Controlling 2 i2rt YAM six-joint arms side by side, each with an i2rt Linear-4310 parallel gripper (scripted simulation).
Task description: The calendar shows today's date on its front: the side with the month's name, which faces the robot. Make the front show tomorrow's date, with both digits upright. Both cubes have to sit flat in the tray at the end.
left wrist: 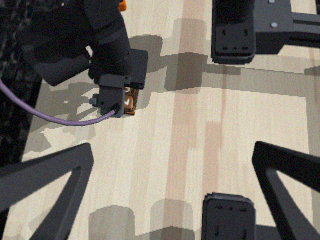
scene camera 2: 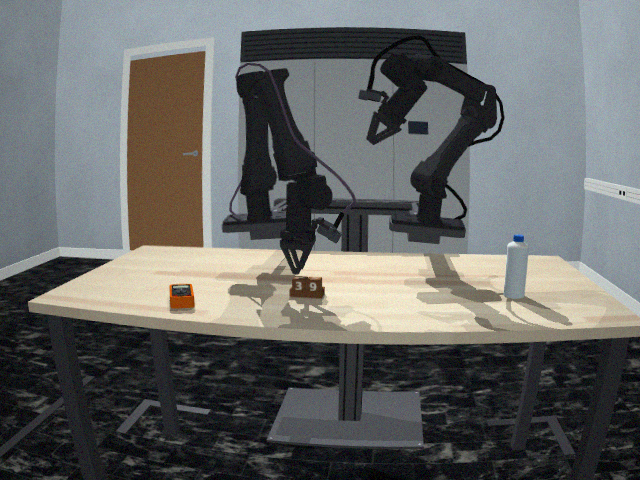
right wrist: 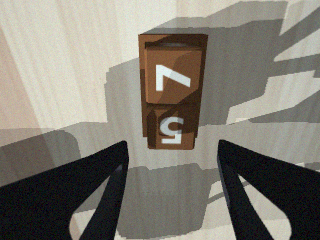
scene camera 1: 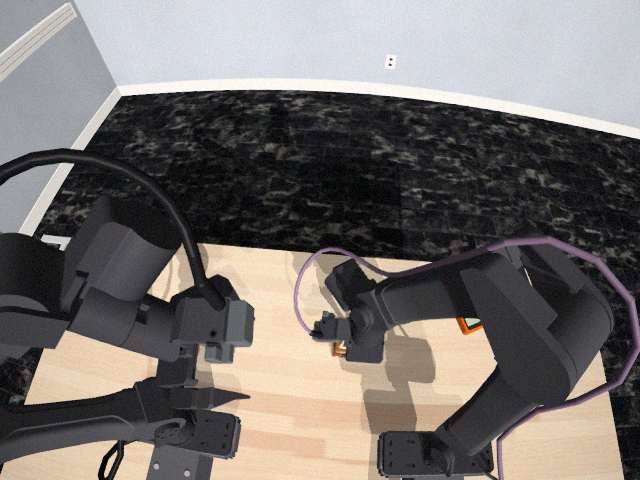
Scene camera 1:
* my left gripper: 249,357
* my right gripper: 361,344
